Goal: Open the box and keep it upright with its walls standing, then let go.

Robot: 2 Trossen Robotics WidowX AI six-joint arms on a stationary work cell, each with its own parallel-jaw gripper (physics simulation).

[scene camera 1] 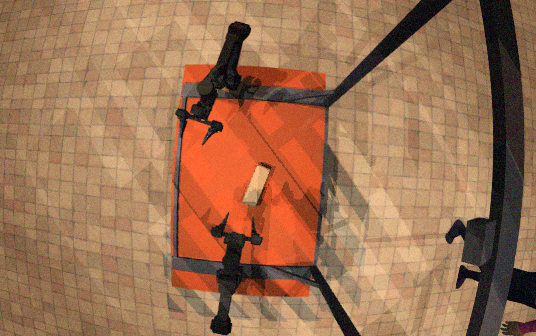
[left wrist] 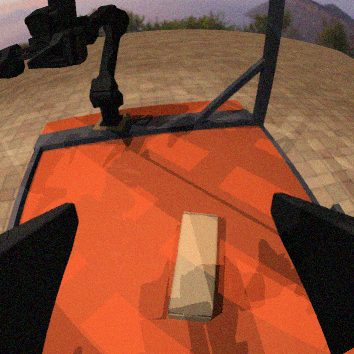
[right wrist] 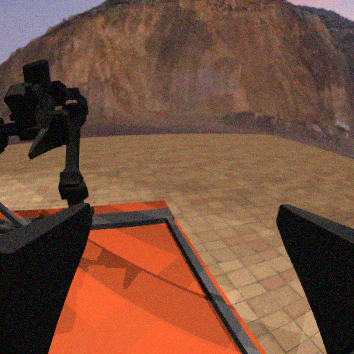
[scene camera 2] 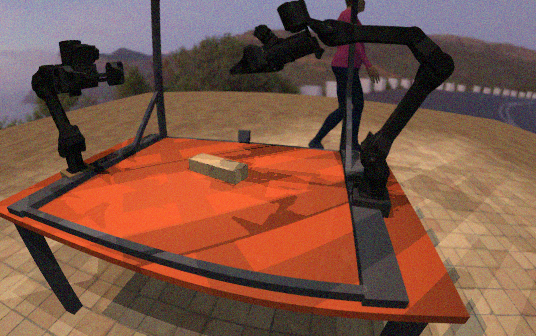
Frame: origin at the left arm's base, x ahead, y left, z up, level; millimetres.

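Where they show: left gripper, between the fingertips: [scene camera 1: 240, 214] [left wrist: 174, 208] [right wrist: 6, 158] [scene camera 2: 237, 72]; right gripper, between the fingertips: [scene camera 1: 191, 141] [left wrist: 6, 70] [right wrist: 186, 214] [scene camera 2: 104, 73]; left arm's base, origin of its link: [scene camera 2: 371, 193]; right arm's base, origin of its link: [scene camera 1: 232, 83] [left wrist: 111, 120] [scene camera 2: 77, 169].
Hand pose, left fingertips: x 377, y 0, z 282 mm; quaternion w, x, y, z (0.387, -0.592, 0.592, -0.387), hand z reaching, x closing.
Each offset is from my left fingertips to the centre of the thing. "pt": to the spot under its first point. Level surfaces: height alone.
A long, tan box @[96 mm ahead, 38 mm right, 299 mm down] [scene camera 1: 257, 185] [scene camera 2: 218, 168] [left wrist: 195, 262] sits near the middle of the orange table @[320 mm down] [scene camera 1: 210, 165] [scene camera 2: 145, 210] [left wrist: 115, 255] [right wrist: 105, 300]. Its top looks flat and closed, with no raised flap or lid visible. My left gripper [scene camera 1: 240, 217] [scene camera 2: 240, 68] [left wrist: 174, 208] is open and empty, held above the table near the box's lower end in scene camera 1. My right gripper [scene camera 1: 193, 139] [scene camera 2: 119, 73] [right wrist: 186, 214] is open and empty, raised well away from the box, toward the upper left in scene camera 1. The box does not show in the right wrist view.
Dark frame bars @[pt 56 mm back, 340 mm left, 304 mm down] [scene camera 1: 177, 200] [scene camera 2: 200, 267] run along the table's edges. Upright posts [scene camera 2: 157, 65] [left wrist: 270, 60] rise at its corners. A small dark block @[145 mm ahead, 369 mm right, 289 mm down] [scene camera 2: 244, 136] sits at the far edge. A person [scene camera 2: 348, 60] stands beyond the table.
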